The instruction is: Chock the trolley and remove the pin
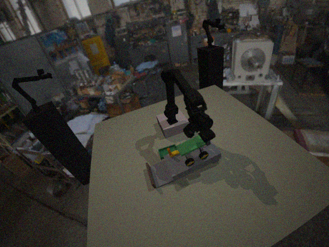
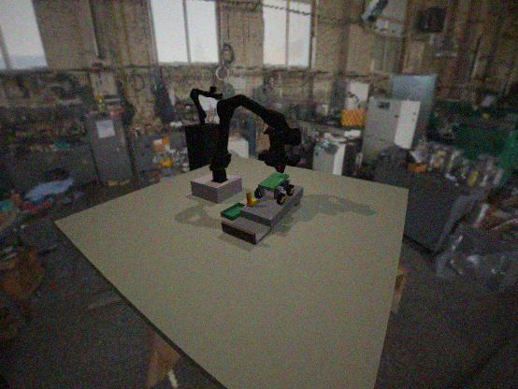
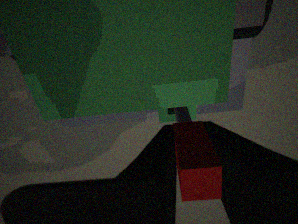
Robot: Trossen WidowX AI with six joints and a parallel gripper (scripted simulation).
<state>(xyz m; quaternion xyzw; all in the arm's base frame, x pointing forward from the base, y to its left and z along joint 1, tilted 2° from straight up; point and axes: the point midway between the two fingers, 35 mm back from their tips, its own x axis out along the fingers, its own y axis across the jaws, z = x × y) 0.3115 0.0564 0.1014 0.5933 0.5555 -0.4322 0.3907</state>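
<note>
The green tray lies 19 cm to the right of my gripper tip, 16 cm below it and 13 cm behind it. Also, from my gripper tip: red-headed stop pin right at my gripper tip; grey ramp 10 cm to the right, 10 cm below, 1 cm ahead; trolley 9 cm to the right, 4 cm below, 2 cm ahead.
</note>
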